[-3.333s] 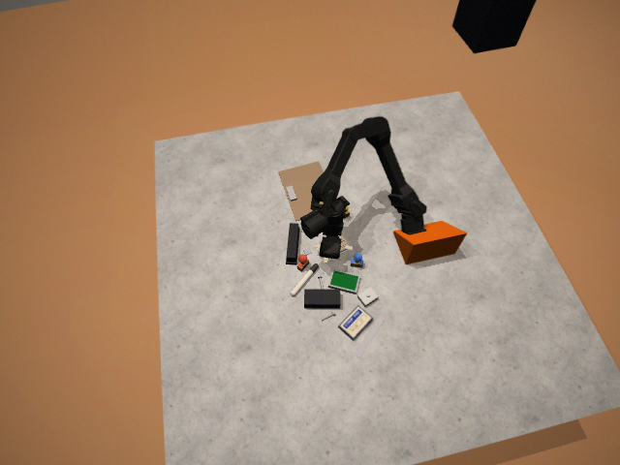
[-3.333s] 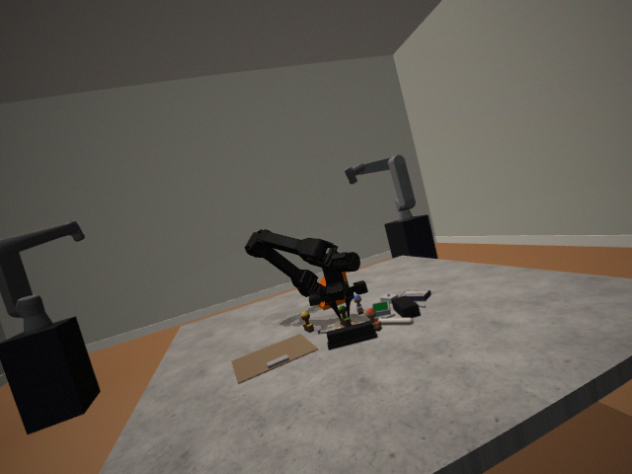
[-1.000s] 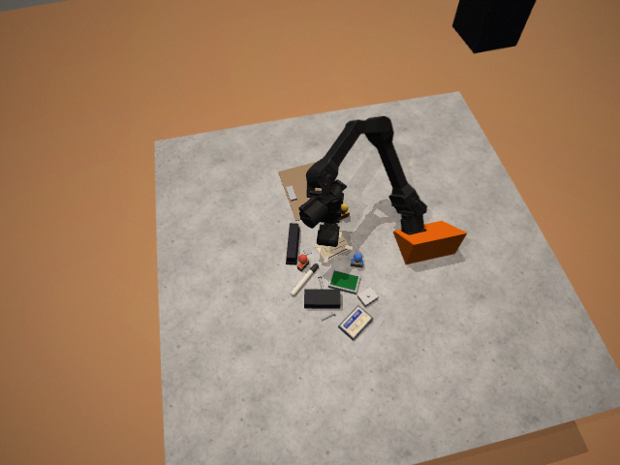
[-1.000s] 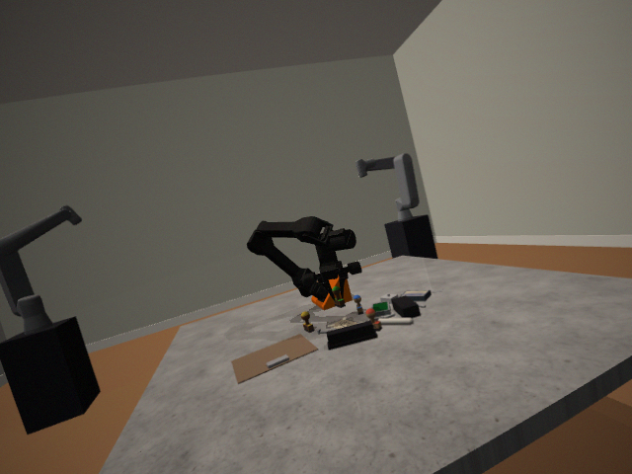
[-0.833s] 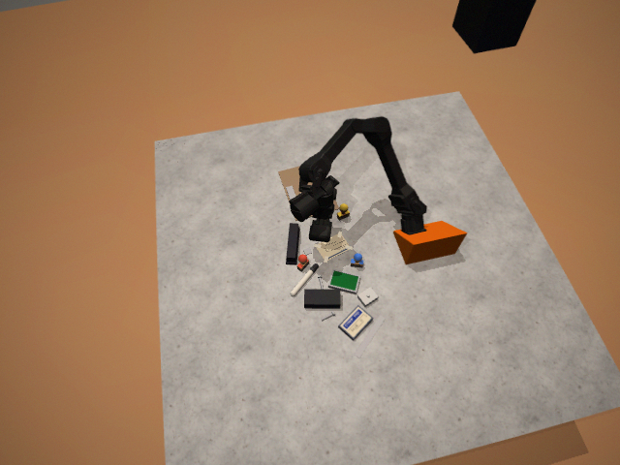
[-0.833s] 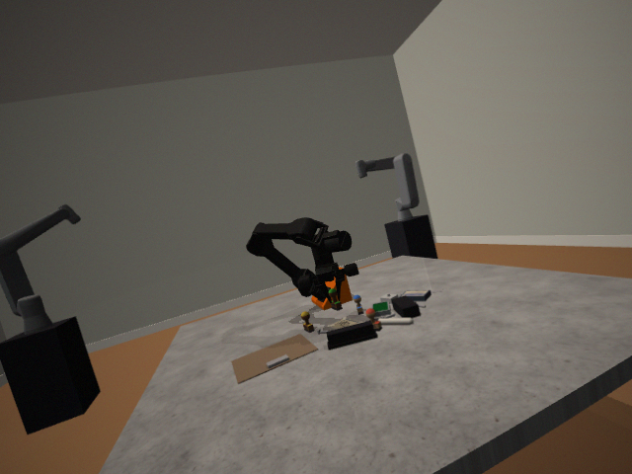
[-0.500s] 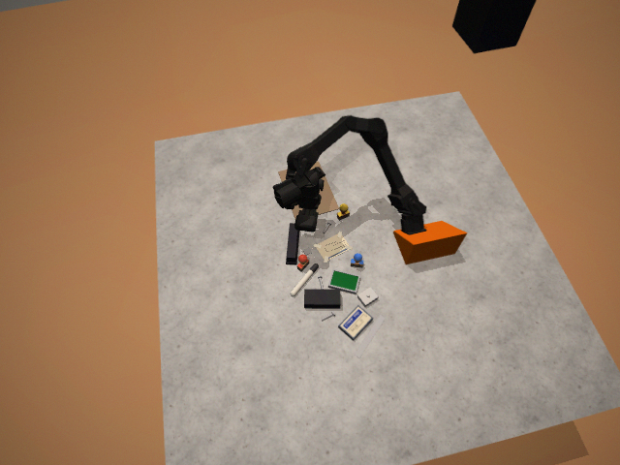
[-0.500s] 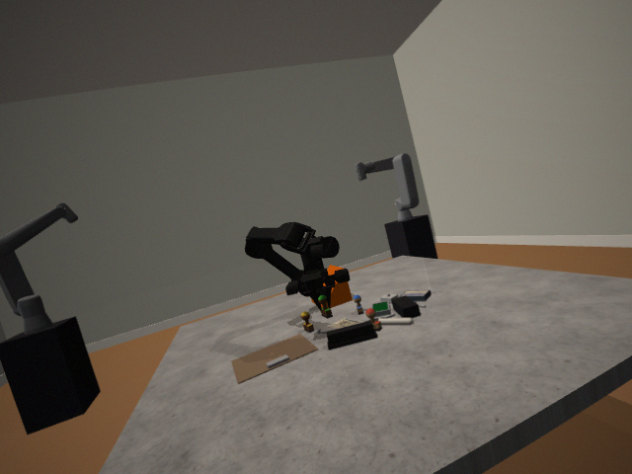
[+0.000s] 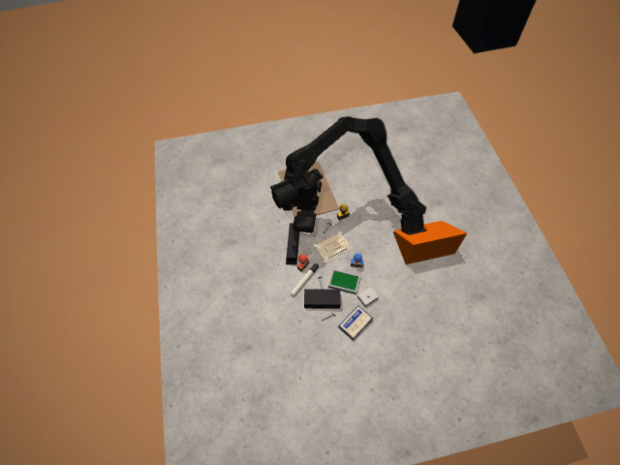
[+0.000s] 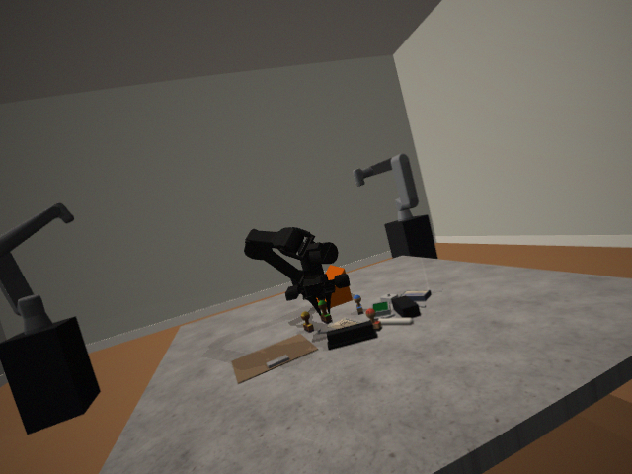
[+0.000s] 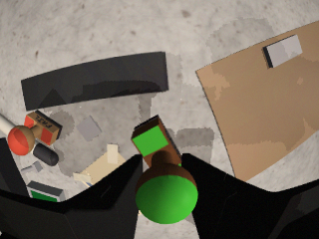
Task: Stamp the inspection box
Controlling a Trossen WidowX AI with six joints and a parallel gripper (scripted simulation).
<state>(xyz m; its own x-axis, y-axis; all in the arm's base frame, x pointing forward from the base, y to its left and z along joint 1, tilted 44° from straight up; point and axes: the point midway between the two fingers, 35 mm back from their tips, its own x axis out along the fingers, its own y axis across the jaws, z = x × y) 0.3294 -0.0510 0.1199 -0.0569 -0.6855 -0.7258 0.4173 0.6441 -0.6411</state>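
Now: the black bar 7 cm ahead of my gripper tip, 4 cm to the left of it and 6 cm below it. From my gripper tip the other things lie so: cream card (6 cm behind, 8 cm to the left, 8 cm below); red-knobbed stamp (5 cm ahead, 12 cm to the left, 6 cm below); green-knobbed stamp (right at my gripper tip).
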